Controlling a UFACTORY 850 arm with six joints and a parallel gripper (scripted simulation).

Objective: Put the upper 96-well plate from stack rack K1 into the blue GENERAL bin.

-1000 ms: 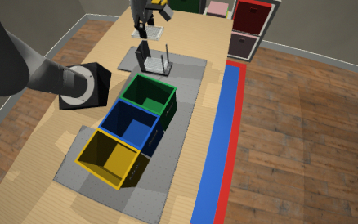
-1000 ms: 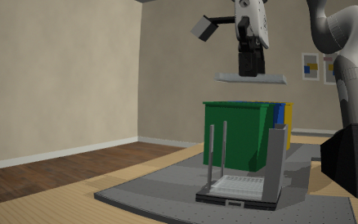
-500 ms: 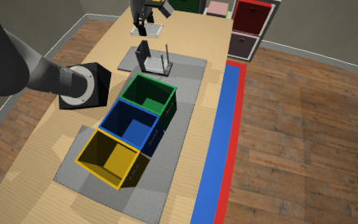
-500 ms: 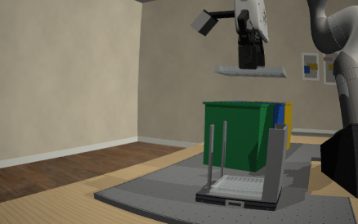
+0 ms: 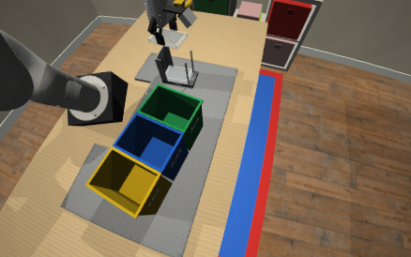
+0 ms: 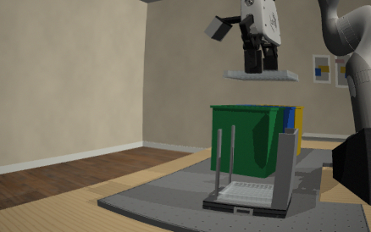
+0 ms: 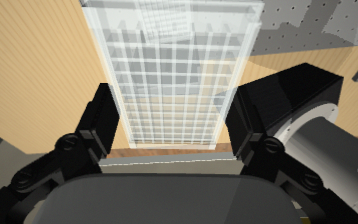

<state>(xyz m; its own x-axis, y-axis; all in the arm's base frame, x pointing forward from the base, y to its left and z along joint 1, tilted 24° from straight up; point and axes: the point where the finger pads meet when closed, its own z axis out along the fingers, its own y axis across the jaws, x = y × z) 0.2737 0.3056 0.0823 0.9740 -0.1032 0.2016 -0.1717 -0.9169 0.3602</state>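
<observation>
Right now my hand is 60 mm short of the blue bin, 380 mm to the left of it and 170 mm above it. The rest, counted from my hand: yellow bin (40 mm ahead, 510 mm to the right, 170 mm below); then green bin (90 mm ahead, 250 mm to the right, 170 mm below).
</observation>
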